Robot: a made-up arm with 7 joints. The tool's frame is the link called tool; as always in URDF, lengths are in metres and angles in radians. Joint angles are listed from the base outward. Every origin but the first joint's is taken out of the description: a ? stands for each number. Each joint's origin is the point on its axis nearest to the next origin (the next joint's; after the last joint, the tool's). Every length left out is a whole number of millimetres.
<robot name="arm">
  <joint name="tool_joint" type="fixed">
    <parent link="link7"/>
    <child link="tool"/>
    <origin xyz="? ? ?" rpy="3.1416 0 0"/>
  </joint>
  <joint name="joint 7" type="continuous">
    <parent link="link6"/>
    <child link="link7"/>
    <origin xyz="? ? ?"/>
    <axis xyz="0 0 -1"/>
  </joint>
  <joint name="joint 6" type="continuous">
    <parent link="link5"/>
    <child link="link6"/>
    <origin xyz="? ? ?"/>
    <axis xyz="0 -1 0"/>
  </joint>
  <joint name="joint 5" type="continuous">
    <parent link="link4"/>
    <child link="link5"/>
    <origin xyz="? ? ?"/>
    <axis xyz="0 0 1"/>
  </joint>
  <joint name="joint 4" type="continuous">
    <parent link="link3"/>
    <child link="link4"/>
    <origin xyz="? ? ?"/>
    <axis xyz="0 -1 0"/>
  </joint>
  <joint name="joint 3" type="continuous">
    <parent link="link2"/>
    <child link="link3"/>
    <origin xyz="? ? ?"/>
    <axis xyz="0 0 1"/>
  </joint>
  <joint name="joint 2" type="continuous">
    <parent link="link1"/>
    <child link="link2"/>
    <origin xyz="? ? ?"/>
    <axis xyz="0 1 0"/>
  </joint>
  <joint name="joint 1" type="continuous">
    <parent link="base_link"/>
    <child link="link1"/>
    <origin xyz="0 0 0.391"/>
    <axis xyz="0 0 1"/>
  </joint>
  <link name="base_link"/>
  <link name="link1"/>
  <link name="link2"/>
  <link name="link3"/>
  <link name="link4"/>
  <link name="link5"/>
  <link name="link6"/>
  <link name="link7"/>
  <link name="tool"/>
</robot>
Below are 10 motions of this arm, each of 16 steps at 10 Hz.
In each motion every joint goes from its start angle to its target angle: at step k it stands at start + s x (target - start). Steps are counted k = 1, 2, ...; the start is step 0. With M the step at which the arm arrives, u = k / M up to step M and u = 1 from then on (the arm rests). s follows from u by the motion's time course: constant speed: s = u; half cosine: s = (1 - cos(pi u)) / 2; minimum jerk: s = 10 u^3 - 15 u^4 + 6 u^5.
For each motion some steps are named. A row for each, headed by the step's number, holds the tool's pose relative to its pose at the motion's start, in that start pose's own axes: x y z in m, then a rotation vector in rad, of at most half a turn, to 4 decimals.
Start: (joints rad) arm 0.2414 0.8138 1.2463 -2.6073 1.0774 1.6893 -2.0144
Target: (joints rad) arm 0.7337 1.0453 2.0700 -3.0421 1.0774 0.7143 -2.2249
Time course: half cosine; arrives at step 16
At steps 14, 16:
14: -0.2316 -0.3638 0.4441 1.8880 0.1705 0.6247
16: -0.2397 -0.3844 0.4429 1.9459 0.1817 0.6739

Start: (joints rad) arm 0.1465 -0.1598 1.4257 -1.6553 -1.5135 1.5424 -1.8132
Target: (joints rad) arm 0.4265 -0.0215 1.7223 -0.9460 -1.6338 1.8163 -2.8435
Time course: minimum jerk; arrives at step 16
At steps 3, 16:
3: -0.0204 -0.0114 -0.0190 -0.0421 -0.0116 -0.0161
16: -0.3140 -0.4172 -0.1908 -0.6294 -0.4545 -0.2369

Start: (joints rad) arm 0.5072 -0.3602 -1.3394 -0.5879 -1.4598 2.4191 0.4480
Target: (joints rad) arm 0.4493 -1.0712 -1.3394 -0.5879 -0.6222 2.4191 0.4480
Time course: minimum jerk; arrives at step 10
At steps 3, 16:
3: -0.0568 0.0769 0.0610 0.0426 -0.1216 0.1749
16: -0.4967 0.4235 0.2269 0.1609 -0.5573 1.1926

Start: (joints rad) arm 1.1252 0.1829 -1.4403 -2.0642 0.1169 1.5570 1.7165
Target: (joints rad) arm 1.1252 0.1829 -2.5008 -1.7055 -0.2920 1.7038 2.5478
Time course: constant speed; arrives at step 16
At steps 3, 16:
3: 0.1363 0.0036 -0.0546 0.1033 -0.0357 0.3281
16: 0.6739 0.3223 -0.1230 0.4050 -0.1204 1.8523

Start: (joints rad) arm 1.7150 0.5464 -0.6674 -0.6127 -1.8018 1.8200 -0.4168
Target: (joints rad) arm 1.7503 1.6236 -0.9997 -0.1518 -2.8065 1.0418 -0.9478
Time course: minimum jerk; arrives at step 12
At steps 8, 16:
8: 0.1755 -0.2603 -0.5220 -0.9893 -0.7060 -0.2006
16: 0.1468 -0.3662 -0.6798 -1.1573 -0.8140 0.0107

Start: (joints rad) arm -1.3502 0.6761 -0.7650 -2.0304 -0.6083 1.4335 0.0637
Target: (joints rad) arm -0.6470 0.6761 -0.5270 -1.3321 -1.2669 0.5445 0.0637
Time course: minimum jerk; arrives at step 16
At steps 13, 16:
13: -0.6501 -0.2726 -0.4226 -0.6334 0.4183 0.7248
16: -0.6937 -0.2894 -0.4197 -0.6253 0.4461 0.7697

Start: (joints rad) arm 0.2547 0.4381 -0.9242 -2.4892 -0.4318 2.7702 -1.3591
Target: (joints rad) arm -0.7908 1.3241 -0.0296 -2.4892 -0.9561 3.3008 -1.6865
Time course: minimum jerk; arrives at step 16
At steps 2, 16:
2: 0.0013 -0.0035 0.0072 0.0061 -0.0050 -0.0167
16: 0.2981 -0.4102 0.2355 0.1594 0.9142 -0.7318

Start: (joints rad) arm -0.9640 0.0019 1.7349 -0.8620 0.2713 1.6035 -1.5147
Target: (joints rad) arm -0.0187 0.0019 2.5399 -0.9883 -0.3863 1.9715 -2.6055
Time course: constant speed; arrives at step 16
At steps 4, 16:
4: 0.1974 -0.0429 0.0410 -0.0086 0.1431 -0.5857
16: 0.5536 -0.4841 -0.2016 -0.7379 0.6567 -2.2169

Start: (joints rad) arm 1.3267 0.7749 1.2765 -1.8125 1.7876 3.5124 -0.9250
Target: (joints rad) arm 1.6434 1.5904 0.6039 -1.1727 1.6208 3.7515 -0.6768
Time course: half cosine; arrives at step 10
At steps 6, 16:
6: 0.1703 0.2729 0.1888 -0.4019 0.2440 0.4249
16: 0.1824 0.4755 0.2509 -0.6767 0.4247 0.4535

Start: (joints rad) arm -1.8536 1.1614 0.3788 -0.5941 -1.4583 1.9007 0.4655
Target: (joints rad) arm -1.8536 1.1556 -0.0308 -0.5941 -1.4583 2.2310 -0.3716
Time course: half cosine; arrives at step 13
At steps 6, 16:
6: -0.0130 0.0165 0.0431 -0.1256 0.0842 -0.4134
16: -0.0312 0.0479 0.0930 -0.3206 0.1199 -0.9629

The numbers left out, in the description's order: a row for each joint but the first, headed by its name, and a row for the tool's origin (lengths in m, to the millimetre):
tool: 0 0 0
joint 7: 0.054 0 0
joint 6: 0 0 0
joint 5: -0.13 0 0.605
joint 4: 0.053 0 0
joint 3: 0 0 0.32
joint 2: 0 0 0

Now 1 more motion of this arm.
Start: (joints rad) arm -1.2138 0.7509 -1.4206 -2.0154 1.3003 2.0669 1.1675
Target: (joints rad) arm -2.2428 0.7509 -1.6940 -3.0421 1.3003 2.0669 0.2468
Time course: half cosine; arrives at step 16
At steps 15, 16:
15: 0.5658 0.7825 -0.1118 0.0877 0.1327 1.0554
16: 0.5611 0.7908 -0.1099 0.0899 0.1299 1.0655

